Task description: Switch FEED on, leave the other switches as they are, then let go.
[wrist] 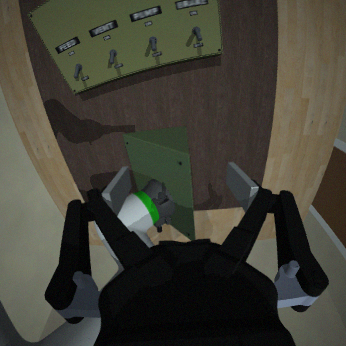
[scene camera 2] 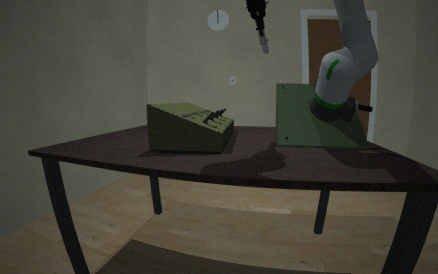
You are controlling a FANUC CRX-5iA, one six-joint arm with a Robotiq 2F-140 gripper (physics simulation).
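Frame: origin at the arm's base, x ahead, y left, z up, level; metres.
Where they show: gripper, fingertip midpoint: (wrist: 178,174) (scene camera 2: 265,48); arm's base, origin of the base link: (wrist: 160,196) (scene camera 2: 326,108).
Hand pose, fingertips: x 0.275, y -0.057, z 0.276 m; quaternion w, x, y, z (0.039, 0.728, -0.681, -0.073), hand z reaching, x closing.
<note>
Things, the pixels of their top centre, and the offset from my fingertips. Level surfaces: height alone.
- FEED lever, middle of its top: (wrist: 72,71) dx +0.151, dy +0.310, dz -0.290 m
- FEED label, middle of its top: (wrist: 66,44) dx +0.231, dy +0.330, dz -0.300 m
- VENT, middle of its top: (wrist: 108,56) dx +0.179, dy +0.193, dz -0.290 m
- PUMP, middle of its top: (wrist: 151,42) dx +0.207, dy +0.077, dz -0.290 m
- dark table, its level: dz -0.417 m
The olive switch box (scene camera 2: 175,131) (wrist: 135,32) has a sloped face with a row of toggle levers. The FEED lever (wrist: 78,70) is at the left end of the row in the wrist view, below the FEED label (wrist: 67,45). VENT (wrist: 113,56) and PUMP (wrist: 153,43) levers follow, then another lever (wrist: 197,34) whose label is cut off. The levers look tilted alike; exact on or off positions are hard to tell. My gripper (scene camera 2: 264,47) (wrist: 178,174) is open and empty, high above the table and to the right of the box in the scene view, touching no lever.
A green sloped block (scene camera 2: 295,115) (wrist: 172,175) stands on the dark table (scene camera 2: 185,167) (wrist: 240,100), with the white arm's green-ringed part (scene camera 2: 336,82) (wrist: 137,210) against it. Behind are a wall clock (scene camera 2: 218,20) and a brown door (scene camera 2: 325,37).
</note>
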